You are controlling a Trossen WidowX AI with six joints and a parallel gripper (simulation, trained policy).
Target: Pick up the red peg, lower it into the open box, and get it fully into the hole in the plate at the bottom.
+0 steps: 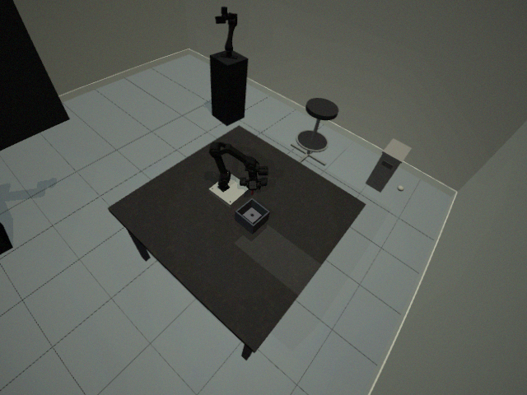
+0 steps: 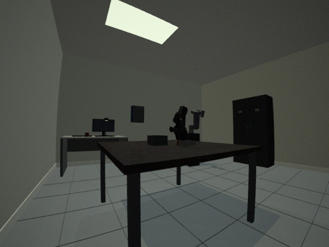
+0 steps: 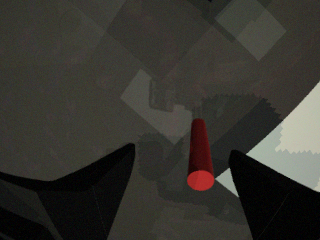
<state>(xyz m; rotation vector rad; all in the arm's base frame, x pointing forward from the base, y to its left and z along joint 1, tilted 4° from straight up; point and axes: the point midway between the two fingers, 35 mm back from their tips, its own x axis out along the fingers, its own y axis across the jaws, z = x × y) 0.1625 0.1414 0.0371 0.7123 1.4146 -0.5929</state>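
Now: the red peg 1 cm behind my gripper tip, 1 cm to the right of it and 1 cm below it. Round my gripper tip: grey box 15 cm ahead, 17 cm to the right, 3 cm below; plate 15 cm ahead, 17 cm to the right, 1 cm below.
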